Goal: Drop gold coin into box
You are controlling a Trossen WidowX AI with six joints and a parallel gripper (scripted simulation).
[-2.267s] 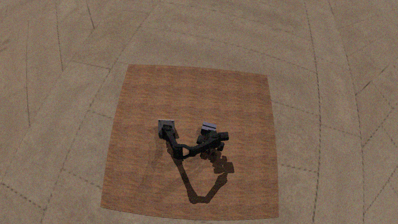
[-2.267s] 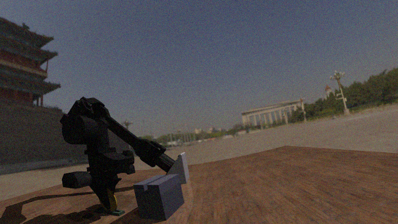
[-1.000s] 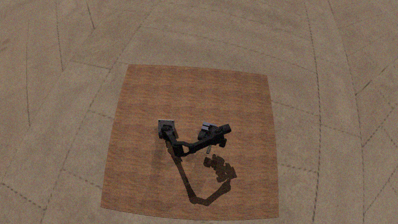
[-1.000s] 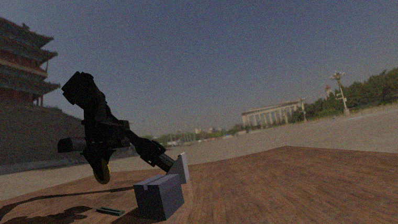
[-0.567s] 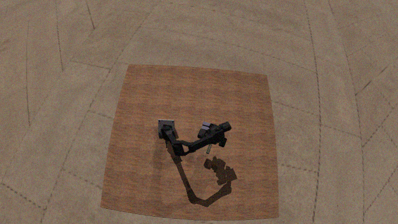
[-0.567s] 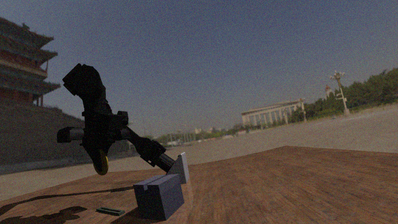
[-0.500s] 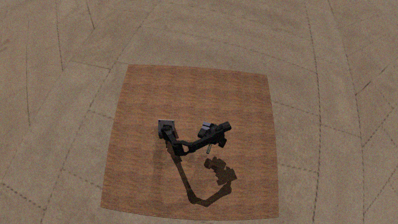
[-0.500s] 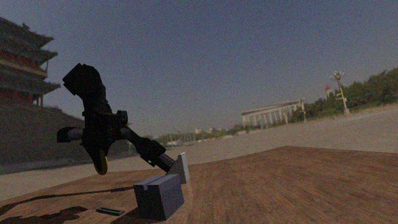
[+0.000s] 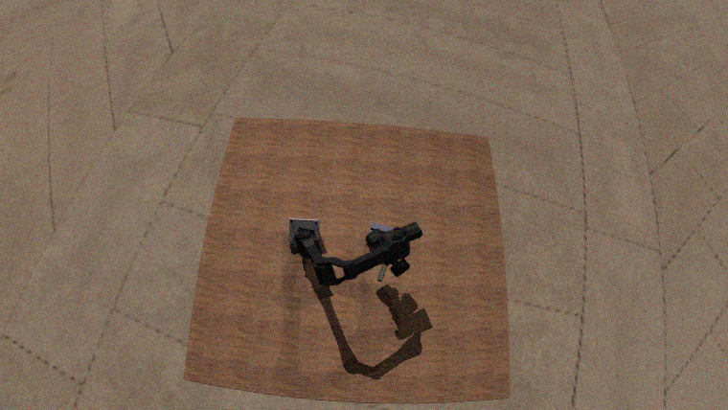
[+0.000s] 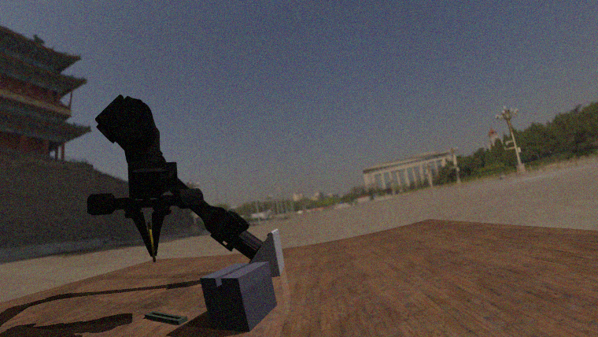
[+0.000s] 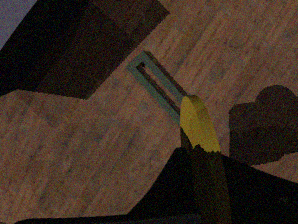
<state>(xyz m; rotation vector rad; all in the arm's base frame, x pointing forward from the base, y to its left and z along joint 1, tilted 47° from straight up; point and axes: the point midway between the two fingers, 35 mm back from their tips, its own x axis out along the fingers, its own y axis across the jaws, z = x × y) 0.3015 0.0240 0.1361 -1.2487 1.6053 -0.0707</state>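
Right now the gold coin is 20 mm above my gripper tip.
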